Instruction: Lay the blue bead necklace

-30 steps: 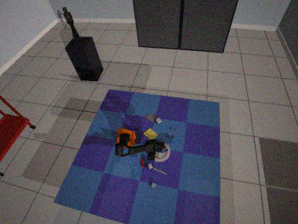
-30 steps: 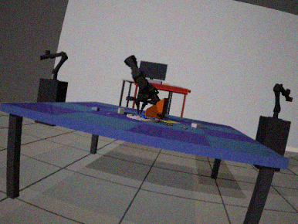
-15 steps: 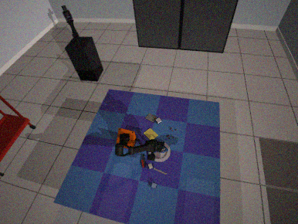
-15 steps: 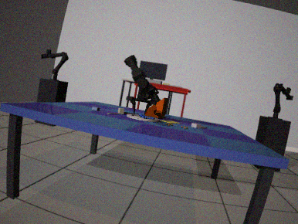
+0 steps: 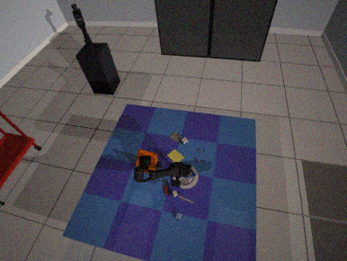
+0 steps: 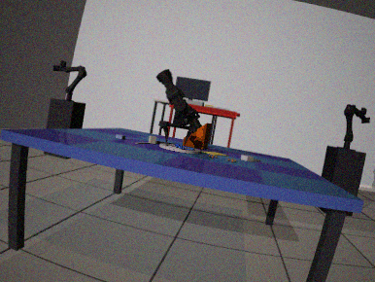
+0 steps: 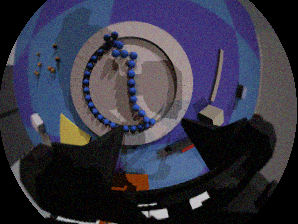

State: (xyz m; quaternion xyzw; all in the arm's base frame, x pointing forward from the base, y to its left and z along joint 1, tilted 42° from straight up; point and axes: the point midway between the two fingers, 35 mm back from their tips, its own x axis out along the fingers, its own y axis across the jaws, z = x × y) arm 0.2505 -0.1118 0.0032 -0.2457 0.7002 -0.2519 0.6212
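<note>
The round white bead board is 5 cm ahead of my gripper tip, 3 cm to the left of it and 1 cm below it. Round my gripper tip: red-handled tool 7 cm behind, 8 cm to the right, 2 cm below; yellow card 5 cm behind, 20 cm to the left, 2 cm below; thin pale stick 8 cm ahead, 15 cm to the right, 2 cm below.
</note>
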